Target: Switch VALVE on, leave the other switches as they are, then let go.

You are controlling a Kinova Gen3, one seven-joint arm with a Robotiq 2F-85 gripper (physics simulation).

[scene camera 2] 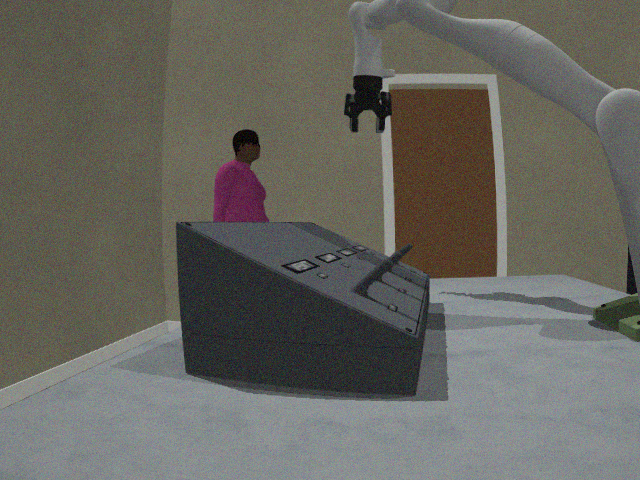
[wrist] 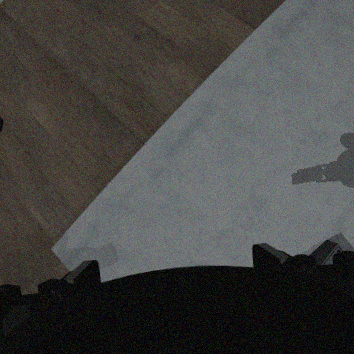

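Observation:
A dark grey console (scene camera 2: 299, 330) with a sloped top stands on the table. Its face carries several framed labels or displays, small parts below them, and a long lever (scene camera 2: 385, 268) that sticks up toward the right. Which switch is VALVE cannot be read, and the switch positions are too small to tell. My gripper (scene camera 2: 367, 129) (wrist: 176, 270) is open and empty, pointing down, high above the console. In the wrist view a small corner of the console (wrist: 328, 251) shows behind the right finger.
The pale table (scene camera 2: 258, 439) (wrist: 215, 165) ends at a diagonal edge over a wooden floor (wrist: 90, 100) in the wrist view. A person in a pink top (scene camera 2: 238, 193) stands behind the console. A brown door (scene camera 2: 442, 180) is in the back wall.

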